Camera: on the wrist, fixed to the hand. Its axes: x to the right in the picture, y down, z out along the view.
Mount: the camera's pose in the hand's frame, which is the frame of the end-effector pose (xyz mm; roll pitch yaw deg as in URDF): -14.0 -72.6 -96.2 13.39 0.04 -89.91
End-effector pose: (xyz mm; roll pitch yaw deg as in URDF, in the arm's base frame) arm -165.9 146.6 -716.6 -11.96 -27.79 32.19
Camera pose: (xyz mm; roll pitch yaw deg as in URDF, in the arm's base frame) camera -96.7 82.7 -793.1 41.68 -10.57 -63.35
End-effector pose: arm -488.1 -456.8 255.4 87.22 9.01 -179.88
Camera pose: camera -462.0 -549.3 181.4 -59.67 80.67 17.27
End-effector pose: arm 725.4 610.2 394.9 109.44 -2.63 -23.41
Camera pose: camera 759.7 720.5 357.9 -174.70 70.34 58.93
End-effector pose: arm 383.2 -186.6 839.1 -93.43 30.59 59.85
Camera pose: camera 476.4 -208.6 913.6 -82.31 -59.15 66.47
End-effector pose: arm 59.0 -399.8 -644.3 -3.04 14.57 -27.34
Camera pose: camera -9.3 -451.9 -730.0 -1.20 -2.88 -116.50
